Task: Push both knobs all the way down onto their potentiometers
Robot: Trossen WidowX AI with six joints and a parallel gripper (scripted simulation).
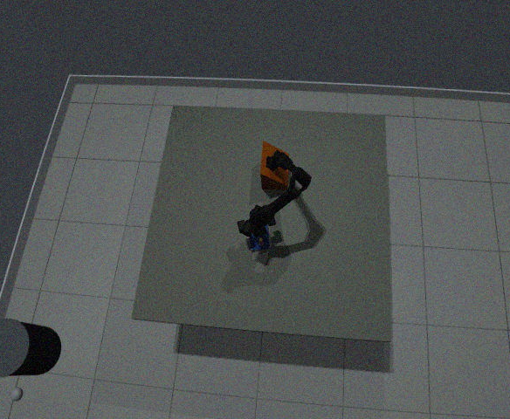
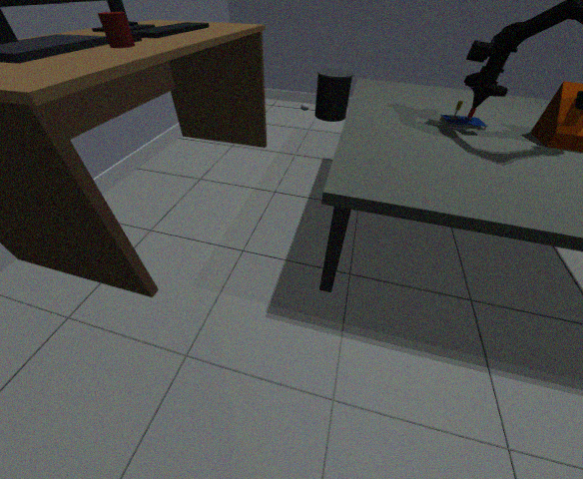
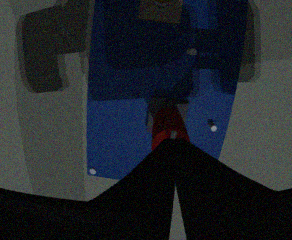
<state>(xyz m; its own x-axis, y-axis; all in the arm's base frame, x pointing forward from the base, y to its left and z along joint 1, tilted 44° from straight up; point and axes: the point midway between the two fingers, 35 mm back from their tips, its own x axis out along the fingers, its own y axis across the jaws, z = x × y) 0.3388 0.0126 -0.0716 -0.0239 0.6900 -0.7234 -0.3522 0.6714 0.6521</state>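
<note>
Right now the red knob is 10 mm below my gripper tip. The rest, counted from my gripper tip: yellow knob (70 mm ahead, 30 mm to the left, 10 mm above).
</note>
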